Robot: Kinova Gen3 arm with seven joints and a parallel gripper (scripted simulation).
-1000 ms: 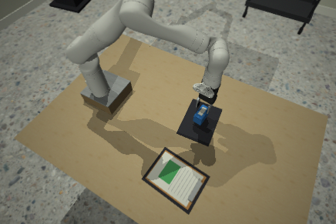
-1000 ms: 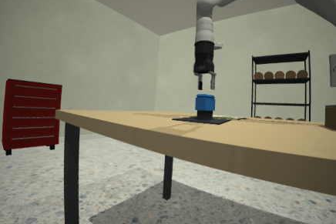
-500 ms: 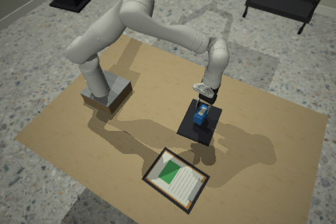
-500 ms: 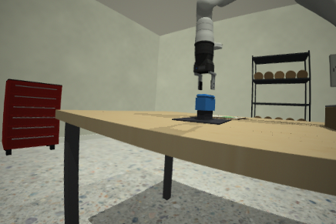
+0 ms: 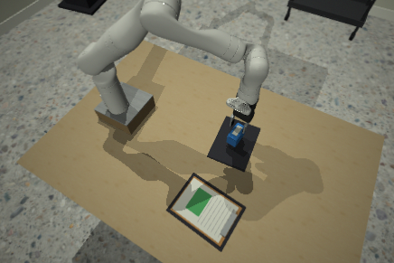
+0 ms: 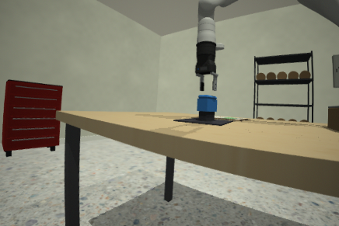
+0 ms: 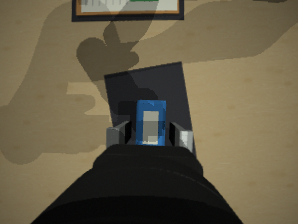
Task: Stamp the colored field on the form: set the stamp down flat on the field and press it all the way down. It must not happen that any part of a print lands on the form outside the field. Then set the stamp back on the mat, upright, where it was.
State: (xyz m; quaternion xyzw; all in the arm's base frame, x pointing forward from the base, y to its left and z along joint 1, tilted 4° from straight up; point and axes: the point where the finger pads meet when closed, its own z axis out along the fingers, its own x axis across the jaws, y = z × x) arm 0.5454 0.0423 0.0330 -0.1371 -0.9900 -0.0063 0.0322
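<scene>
The blue stamp lies 9 cm below my hand. Round my hand: clipboard (1 cm ahead, 32 cm to the right, 14 cm below); dark mat (14 cm below).
</scene>
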